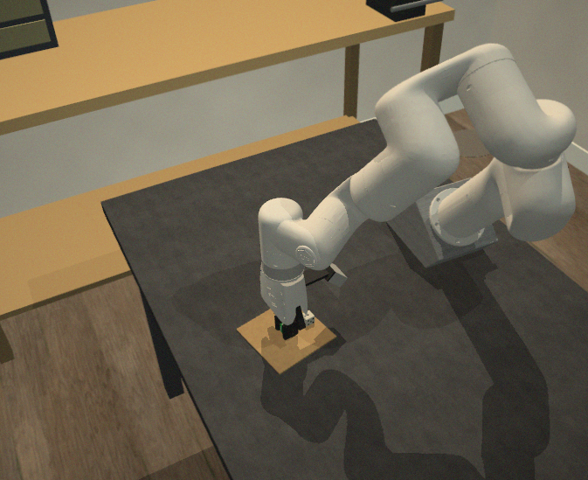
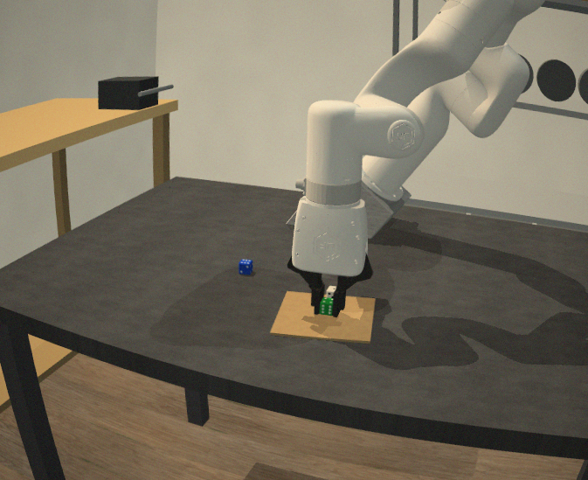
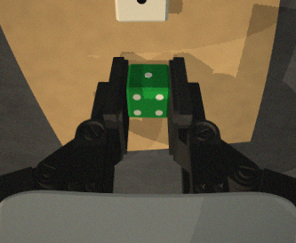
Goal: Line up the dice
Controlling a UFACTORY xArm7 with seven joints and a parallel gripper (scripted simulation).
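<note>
Now: hand 10 mm above the green die. From my hand the other things lie so: white die: 50 mm behind, 10 mm to the right, 20 mm below; then tan square mat: 30 mm below; then blue die: 100 mm behind, 180 mm to the right, 20 mm below.
</note>
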